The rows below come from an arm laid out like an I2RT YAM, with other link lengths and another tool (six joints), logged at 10 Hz.
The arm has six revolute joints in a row. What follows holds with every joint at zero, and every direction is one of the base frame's. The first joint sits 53 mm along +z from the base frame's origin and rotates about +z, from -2.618 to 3.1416 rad. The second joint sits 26.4 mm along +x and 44.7 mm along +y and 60.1 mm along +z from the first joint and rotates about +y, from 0 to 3.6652 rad. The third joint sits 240.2 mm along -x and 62.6 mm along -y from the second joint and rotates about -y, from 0 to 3.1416 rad. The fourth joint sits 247.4 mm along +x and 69.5 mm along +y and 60.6 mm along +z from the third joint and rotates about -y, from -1.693 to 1.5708 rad. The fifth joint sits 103.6 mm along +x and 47.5 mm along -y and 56.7 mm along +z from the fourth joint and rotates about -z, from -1.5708 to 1.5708 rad. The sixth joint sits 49.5 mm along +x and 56.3 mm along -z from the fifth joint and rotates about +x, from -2.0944 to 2.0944 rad. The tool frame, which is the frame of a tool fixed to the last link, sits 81 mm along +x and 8 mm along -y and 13 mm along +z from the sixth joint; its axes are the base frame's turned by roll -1.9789, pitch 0.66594 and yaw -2.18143 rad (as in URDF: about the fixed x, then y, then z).
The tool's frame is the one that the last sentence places.
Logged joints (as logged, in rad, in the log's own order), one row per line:
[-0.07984, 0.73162, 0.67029, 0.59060, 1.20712, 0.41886]
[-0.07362, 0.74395, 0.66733, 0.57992, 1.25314, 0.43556]
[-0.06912, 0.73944, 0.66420, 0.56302, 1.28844, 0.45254]
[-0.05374, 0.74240, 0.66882, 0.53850, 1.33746, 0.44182]
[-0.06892, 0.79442, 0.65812, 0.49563, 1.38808, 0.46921]
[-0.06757, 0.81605, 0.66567, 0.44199, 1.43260, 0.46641]
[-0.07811, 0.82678, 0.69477, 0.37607, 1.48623, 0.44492]
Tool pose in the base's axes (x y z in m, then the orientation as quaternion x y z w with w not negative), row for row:
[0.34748, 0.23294, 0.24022, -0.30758, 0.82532, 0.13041, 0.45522]
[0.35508, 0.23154, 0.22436, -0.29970, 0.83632, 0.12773, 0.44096]
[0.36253, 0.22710, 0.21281, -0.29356, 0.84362, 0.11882, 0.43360]
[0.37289, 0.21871, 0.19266, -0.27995, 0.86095, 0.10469, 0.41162]
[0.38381, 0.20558, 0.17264, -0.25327, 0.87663, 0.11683, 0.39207]
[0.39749, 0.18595, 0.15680, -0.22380, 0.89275, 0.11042, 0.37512]
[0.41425, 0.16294, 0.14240, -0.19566, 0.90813, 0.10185, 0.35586]
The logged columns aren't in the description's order. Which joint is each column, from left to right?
Columns, left to right: joint 5, joint 6, joint 3, joint 1, joint 2, joint 4.
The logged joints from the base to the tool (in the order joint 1, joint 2, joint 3, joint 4, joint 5, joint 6), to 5 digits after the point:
[0.59060, 1.20712, 0.67029, 0.41886, -0.07984, 0.73162]
[0.57992, 1.25314, 0.66733, 0.43556, -0.07362, 0.74395]
[0.56302, 1.28844, 0.66420, 0.45254, -0.06912, 0.73944]
[0.53850, 1.33746, 0.66882, 0.44182, -0.05374, 0.74240]
[0.49563, 1.38808, 0.65812, 0.46921, -0.06892, 0.79442]
[0.44199, 1.43260, 0.66567, 0.46641, -0.06757, 0.81605]
[0.37607, 1.48623, 0.69477, 0.44492, -0.07811, 0.82678]

